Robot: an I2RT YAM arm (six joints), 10 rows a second.
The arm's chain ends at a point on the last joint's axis. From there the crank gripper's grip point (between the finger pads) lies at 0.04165 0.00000 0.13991 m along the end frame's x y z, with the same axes.
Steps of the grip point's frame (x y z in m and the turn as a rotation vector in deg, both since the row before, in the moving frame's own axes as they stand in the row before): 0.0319, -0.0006, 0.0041, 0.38, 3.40, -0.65; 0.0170, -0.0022, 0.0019, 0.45, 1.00, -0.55; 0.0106, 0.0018, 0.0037, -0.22, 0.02, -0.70; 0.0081, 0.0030, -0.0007, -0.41, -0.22, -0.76; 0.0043, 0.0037, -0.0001, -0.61, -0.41, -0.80; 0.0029, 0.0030, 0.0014, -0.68, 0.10, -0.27; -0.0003, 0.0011, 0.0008, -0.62, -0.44, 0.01; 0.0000, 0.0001, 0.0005, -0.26, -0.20, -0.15
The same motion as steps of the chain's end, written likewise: 0.0237, 0.0008, 0.0068, 0.38, 3.40, -0.65; 0.0146, -0.0007, 0.0027, 0.45, 1.00, -0.55; 0.0106, 0.0018, 0.0037, -0.22, 0.02, -0.70; 0.0086, 0.0025, -0.0009, -0.41, -0.22, -0.76; 0.0053, 0.0028, -0.0004, -0.61, -0.41, -0.80; 0.0027, 0.0015, 0.0015, -0.68, 0.10, -0.27; 0.0008, -0.0004, 0.0005, -0.62, -0.44, 0.01; 0.0005, -0.0004, 0.0004, -0.26, -0.20, -0.15
